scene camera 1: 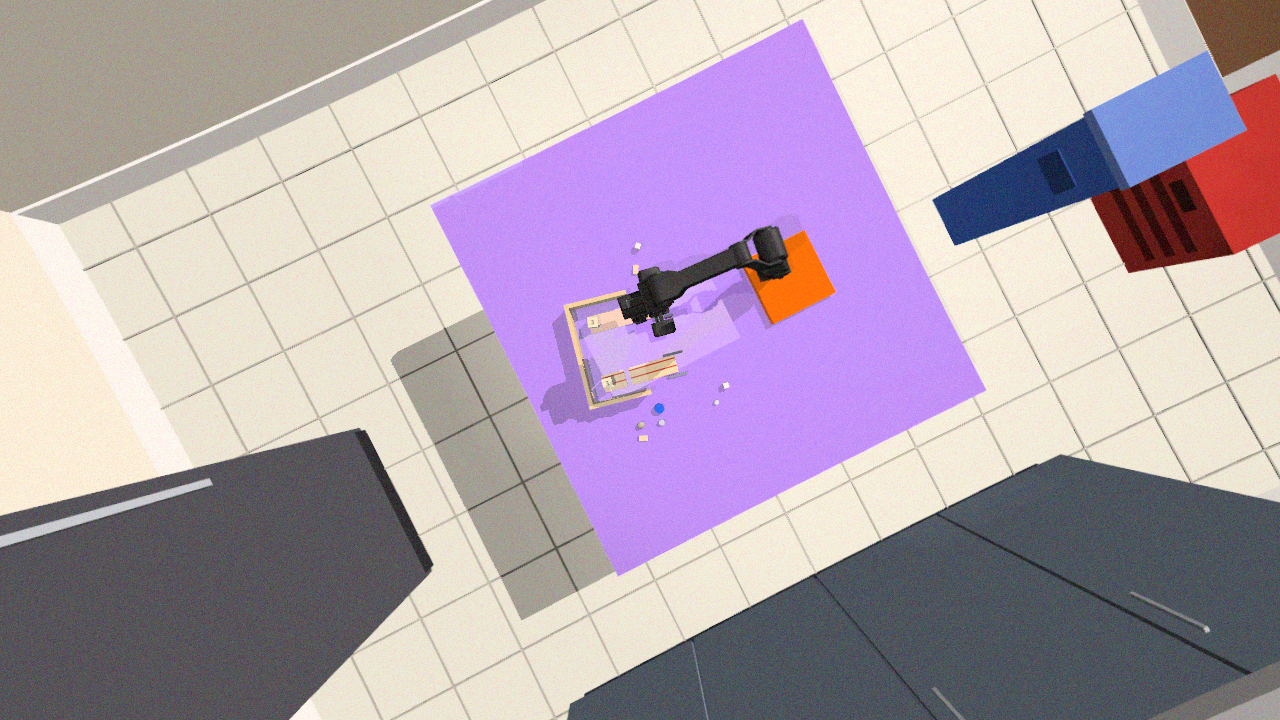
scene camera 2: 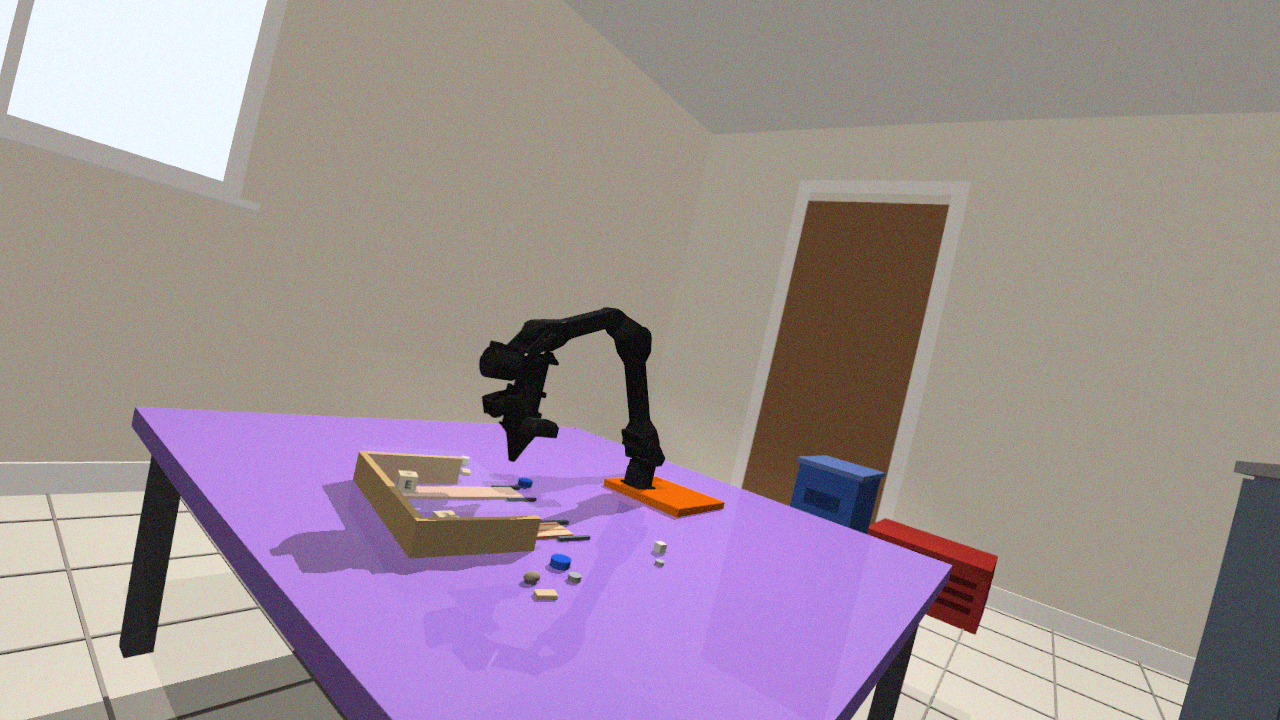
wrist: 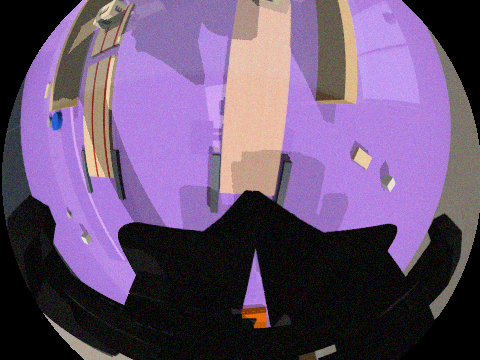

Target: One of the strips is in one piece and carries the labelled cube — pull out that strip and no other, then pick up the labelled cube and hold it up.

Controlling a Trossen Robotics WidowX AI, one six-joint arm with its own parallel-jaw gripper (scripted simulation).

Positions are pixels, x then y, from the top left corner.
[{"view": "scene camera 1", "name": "my gripper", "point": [654,306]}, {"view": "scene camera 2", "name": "my gripper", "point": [511,461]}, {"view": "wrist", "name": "my gripper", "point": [250,197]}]
